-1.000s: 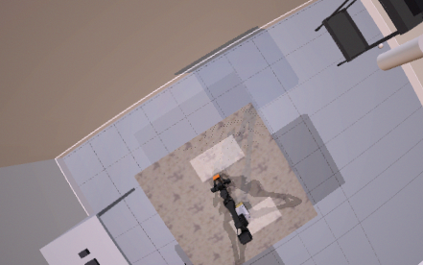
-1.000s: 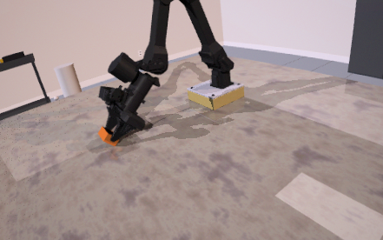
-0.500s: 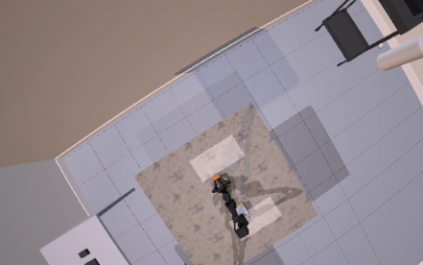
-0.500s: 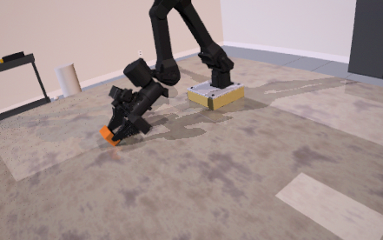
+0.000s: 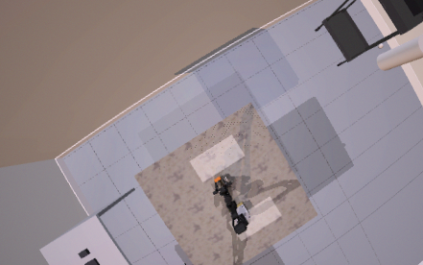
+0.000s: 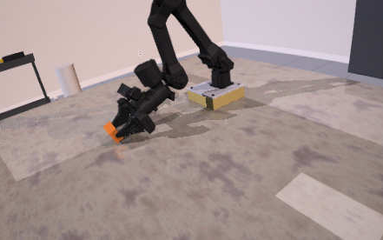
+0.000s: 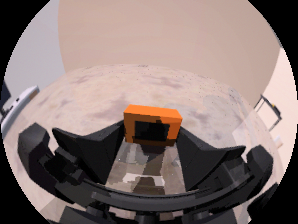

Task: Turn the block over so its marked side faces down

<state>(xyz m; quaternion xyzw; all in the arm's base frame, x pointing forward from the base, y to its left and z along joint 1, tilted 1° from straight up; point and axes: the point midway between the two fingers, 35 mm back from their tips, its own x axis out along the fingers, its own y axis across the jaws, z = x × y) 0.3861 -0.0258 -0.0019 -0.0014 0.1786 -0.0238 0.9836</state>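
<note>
The orange block is 1 cm behind my gripper tip.
</note>
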